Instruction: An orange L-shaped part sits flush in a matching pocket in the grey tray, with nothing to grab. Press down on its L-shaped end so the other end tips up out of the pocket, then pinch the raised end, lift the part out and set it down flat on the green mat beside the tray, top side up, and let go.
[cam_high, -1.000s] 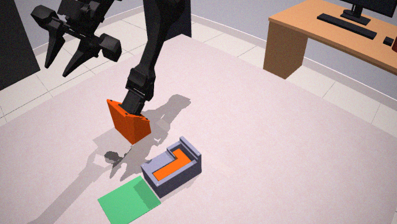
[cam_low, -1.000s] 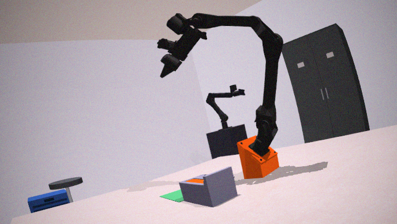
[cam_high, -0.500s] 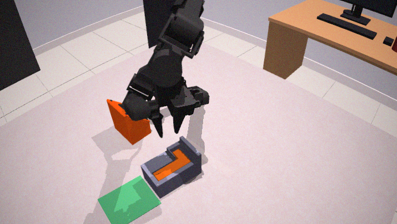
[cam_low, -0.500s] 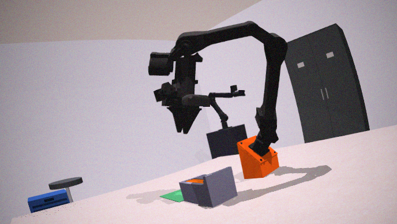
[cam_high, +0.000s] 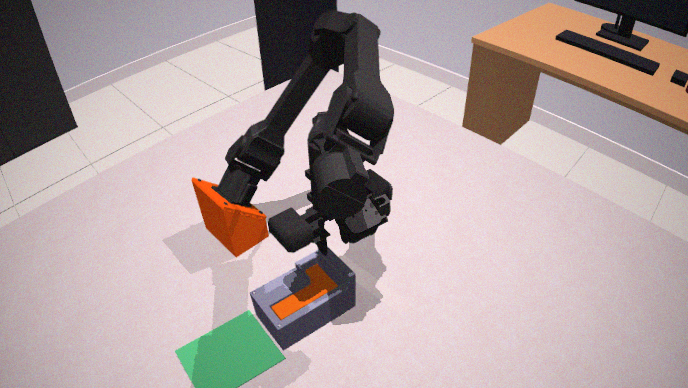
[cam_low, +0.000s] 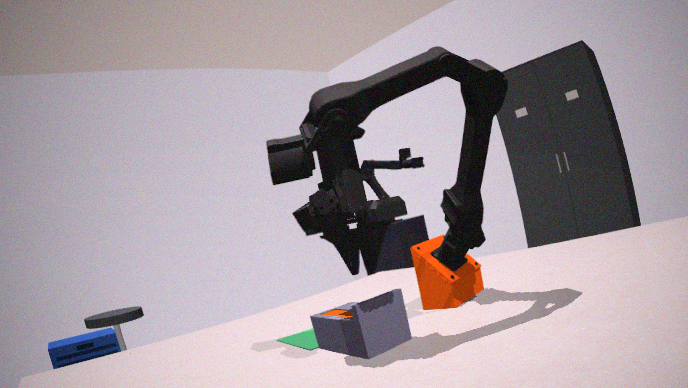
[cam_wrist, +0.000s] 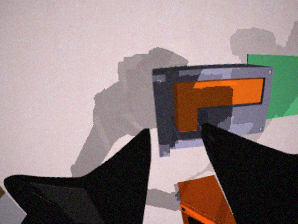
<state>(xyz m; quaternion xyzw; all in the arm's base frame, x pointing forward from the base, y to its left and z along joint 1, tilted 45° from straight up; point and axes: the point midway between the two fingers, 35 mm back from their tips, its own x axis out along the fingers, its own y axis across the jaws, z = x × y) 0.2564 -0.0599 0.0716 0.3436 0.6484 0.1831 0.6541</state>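
Right now my gripper tip is 8 cm above the orange L-shaped part, 5 cm to the left of it and 2 cm past it. Round my gripper tip: green mat: 21 cm to the right, 14 cm below, 5 cm behind.
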